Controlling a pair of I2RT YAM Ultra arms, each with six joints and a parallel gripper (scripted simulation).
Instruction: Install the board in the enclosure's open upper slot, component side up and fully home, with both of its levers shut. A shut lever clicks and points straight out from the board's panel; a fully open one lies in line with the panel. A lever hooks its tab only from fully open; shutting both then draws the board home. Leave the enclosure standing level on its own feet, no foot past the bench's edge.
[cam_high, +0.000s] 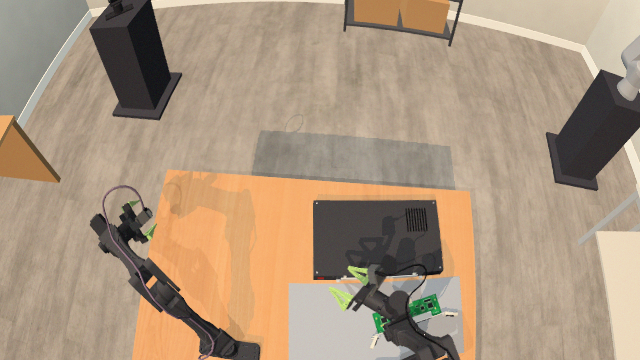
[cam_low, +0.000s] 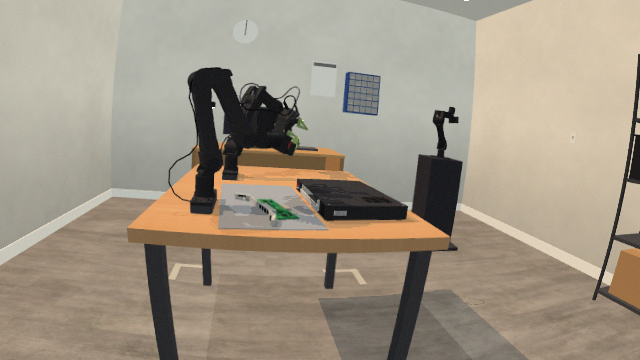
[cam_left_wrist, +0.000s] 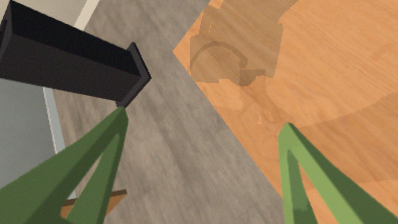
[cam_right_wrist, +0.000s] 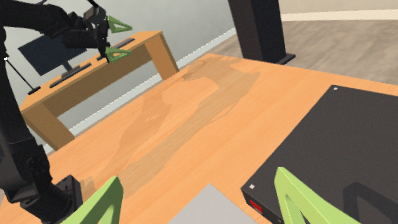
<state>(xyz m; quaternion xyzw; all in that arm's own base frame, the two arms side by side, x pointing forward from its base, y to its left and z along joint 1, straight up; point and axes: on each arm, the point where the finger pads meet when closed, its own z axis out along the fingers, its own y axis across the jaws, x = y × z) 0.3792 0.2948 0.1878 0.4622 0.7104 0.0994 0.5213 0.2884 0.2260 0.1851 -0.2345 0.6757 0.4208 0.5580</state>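
The grey mat is 7 cm behind my right hand, 16 cm to the right of it and 22 cm below it. From my right hand the other things lie so: black enclosure: 20 cm ahead, 11 cm to the right, 18 cm below.
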